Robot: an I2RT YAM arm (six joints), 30 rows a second.
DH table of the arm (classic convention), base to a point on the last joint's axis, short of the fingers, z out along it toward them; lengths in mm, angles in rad. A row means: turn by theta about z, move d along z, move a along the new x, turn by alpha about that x. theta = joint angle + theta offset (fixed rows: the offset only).
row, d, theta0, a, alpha
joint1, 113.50, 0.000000, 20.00, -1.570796
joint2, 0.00, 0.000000, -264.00, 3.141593
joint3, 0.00, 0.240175, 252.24, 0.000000
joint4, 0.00, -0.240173, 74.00, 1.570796
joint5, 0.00, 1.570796, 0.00, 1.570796
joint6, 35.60, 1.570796, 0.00, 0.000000
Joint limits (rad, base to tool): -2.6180..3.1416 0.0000..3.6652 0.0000..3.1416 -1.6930..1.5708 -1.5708..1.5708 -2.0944..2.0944
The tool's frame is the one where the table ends.
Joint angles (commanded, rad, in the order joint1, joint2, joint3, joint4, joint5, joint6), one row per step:
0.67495, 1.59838, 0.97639, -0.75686, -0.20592, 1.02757
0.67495, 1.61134, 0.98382, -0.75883, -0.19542, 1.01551
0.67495, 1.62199, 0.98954, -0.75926, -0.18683, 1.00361
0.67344, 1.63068, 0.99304, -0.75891, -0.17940, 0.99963
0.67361, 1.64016, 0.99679, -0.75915, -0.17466, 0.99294
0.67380, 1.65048, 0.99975, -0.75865, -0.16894, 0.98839
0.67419, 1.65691, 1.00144, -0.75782, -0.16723, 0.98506
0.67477, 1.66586, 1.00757, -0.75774, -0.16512, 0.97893
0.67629, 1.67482, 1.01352, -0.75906, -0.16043, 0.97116
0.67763, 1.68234, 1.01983, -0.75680, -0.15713, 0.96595
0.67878, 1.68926, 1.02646, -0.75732, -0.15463, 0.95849
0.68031, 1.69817, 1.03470, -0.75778, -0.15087, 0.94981
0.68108, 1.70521, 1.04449, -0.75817, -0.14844, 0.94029
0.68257, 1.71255, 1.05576, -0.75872, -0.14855, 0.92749
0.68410, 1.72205, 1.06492, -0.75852, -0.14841, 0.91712
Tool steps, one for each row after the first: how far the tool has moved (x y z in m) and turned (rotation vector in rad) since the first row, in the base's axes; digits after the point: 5 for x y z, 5 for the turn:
0.00187, 0.00103, -0.00164, -0.01296, -0.00385, 0.00964
0.00345, 0.00190, -0.00308, -0.02315, -0.00804, 0.01958
0.00488, 0.00217, -0.00455, -0.03198, -0.00975, 0.02063
0.00597, 0.00288, -0.00619, -0.03947, -0.00963, 0.02652
0.00704, 0.00355, -0.00825, -0.04822, -0.00882, 0.03025
0.00762, 0.00408, -0.00956, -0.05200, -0.00760, 0.03366
0.00894, 0.00526, -0.01049, -0.05543, -0.00824, 0.03988
0.00999, 0.00646, -0.01151, -0.06187, -0.00958, 0.04825
0.01134, 0.00791, -0.01201, -0.06391, -0.01370, 0.05407
0.01250, 0.00917, -0.01231, -0.06649, -0.01641, 0.06206
0.01396, 0.01076, -0.01279, -0.07029, -0.01989, 0.07143
0.01572, 0.01237, -0.01238, -0.07097, -0.02555, 0.08096
0.01751, 0.01442, -0.01168, -0.06911, -0.03137, 0.09476
0.01910, 0.01631, -0.01213, -0.06949, -0.03392, 0.10633

